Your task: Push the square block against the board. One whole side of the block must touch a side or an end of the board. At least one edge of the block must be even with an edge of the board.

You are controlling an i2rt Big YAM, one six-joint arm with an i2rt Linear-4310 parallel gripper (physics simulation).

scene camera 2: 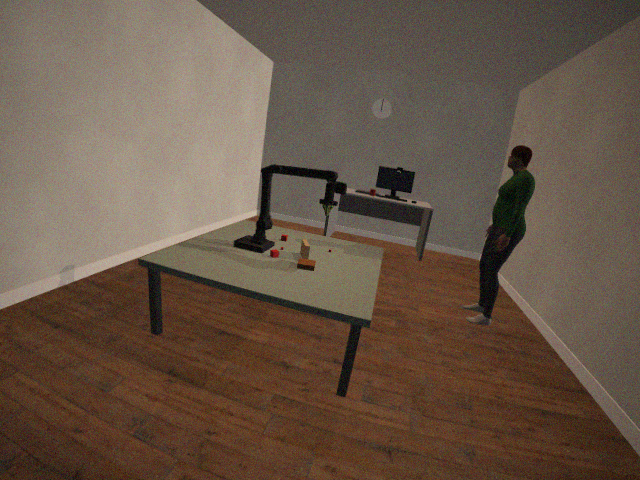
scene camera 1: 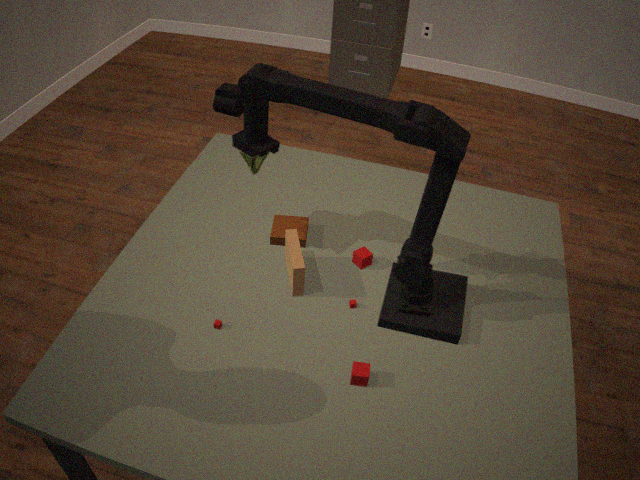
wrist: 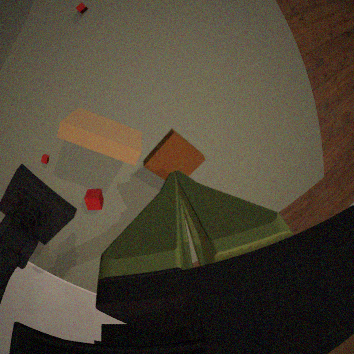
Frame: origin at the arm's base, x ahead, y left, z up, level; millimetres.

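Seen in the pictures: gripper, between the fingertips: (scene camera 2: pixel 326 216) (scene camera 1: pixel 255 173) (wrist: pixel 176 179); arm's base, origin of its link: (scene camera 2: pixel 259 241) (scene camera 1: pixel 415 297) (wrist: pixel 31 206).
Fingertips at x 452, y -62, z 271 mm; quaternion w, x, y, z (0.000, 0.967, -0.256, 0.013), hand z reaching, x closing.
Note:
Offsets run from my fingertips to a thing's middle.
The square block @[dx -62, dy -140, dz -292 mm] (scene camera 1: pixel 290 225) (scene camera 2: pixel 306 265) (wrist: pixel 175 154) is orange-brown and lies flat on the table. The board @[dx -114, dy +26, dz -255 mm] (scene camera 1: pixel 294 260) (scene camera 2: pixel 305 248) (wrist: pixel 100 135) is pale wood and stands upright on a long narrow edge. One end of the board is close to the block and hides part of it in scene camera 1. The block looks turned relative to the board; in the wrist view a narrow gap shows between them. My gripper (scene camera 1: pixel 254 173) (scene camera 2: pixel 326 213) (wrist: pixel 176 179) is shut and empty, high above the table, beyond the block in scene camera 1.
A larger red cube @[dx -291, dy -73, dz -287 mm] (scene camera 1: pixel 362 257) (scene camera 2: pixel 274 253) (wrist: pixel 94 199) and a tiny one @[dx -290, dy +98, dz -299 mm] (scene camera 1: pixel 353 303) stand between board and arm base (scene camera 1: pixel 426 322). Another tiny cube @[dx +32, dy +253, dz -299 mm] (scene camera 1: pixel 217 324) (wrist: pixel 81 8) and a larger cube @[dx -342, dy +326, dz -287 mm] (scene camera 1: pixel 360 373) are nearer scene camera 1.

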